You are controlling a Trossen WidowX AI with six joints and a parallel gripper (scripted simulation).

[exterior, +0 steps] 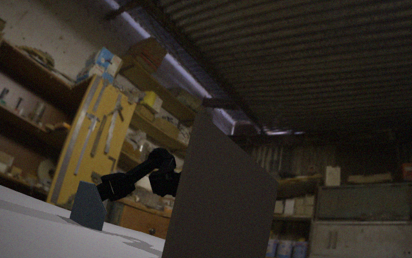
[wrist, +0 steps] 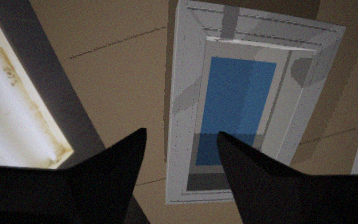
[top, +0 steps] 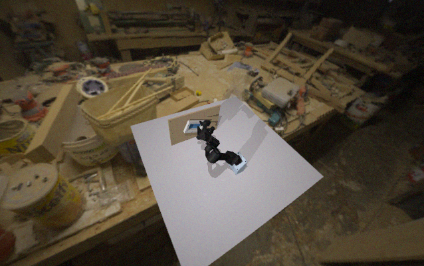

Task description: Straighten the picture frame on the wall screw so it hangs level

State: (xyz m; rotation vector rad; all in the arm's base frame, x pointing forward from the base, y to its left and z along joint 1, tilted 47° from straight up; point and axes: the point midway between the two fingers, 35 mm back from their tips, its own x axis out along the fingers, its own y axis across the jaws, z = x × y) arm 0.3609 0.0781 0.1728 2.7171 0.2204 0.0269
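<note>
Right now my gripper tip is 3 cm short of the picture frame, 2 cm to the right of it and 5 cm above it. From my gripper tip the other things lie so: board (4 cm ahead, 1 cm to the left, 6 cm below).
</note>
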